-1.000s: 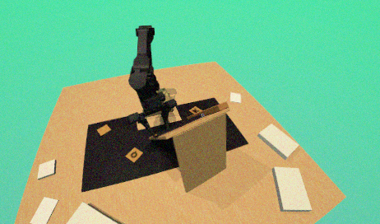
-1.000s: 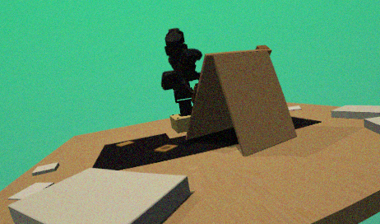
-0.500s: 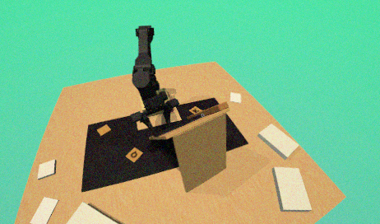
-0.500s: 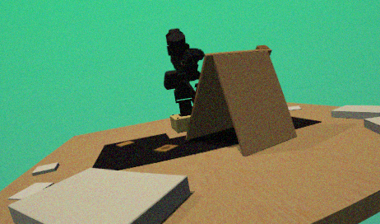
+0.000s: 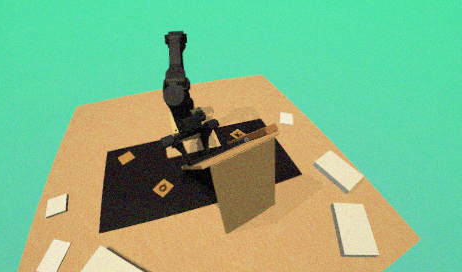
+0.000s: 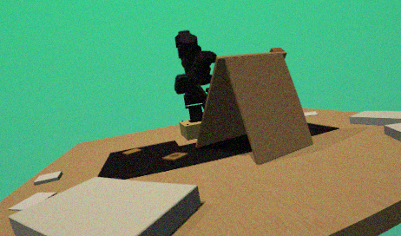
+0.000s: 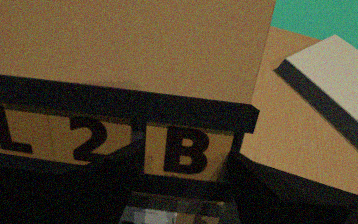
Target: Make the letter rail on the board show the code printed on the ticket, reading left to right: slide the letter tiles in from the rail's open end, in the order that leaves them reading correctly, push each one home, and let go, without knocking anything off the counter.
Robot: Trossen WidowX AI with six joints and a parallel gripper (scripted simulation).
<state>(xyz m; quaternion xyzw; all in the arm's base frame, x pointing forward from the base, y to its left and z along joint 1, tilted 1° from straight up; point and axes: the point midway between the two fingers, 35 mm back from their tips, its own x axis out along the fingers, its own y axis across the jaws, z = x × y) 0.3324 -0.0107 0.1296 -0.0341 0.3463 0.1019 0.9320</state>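
The white ticket lies 60 mm behind my gripper tip, 30 mm to the left of it and 70 mm below it. From my gripper tip the other things lie so: black mat 150 mm behind, 10 mm to the left, 160 mm below.
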